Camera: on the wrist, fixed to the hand. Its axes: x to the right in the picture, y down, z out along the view.
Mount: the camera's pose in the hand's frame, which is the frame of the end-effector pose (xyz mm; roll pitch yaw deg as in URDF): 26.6 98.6 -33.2 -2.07 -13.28 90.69
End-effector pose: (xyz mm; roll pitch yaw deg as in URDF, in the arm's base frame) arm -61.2 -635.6 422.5 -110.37 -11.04 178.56
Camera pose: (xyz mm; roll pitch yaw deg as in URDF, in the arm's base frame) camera -101.1 -569.1 348.2 -125.84 77.47 143.90
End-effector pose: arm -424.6 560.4 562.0 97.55 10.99 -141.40
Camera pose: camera -447.8 516.4 657.2 150.83 -66.88 153.71
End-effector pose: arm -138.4 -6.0 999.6 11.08 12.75 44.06
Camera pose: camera -193.6 84.1 980.4 11.75 -23.88 129.07
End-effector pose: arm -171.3 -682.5 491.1 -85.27 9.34 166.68
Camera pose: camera -175.1 -655.9 387.1 27.68 69.46 -75.10
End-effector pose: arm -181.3 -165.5 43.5 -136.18 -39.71 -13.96
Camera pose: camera -156.7 -268.6 26.4 -125.41 40.80 -59.80
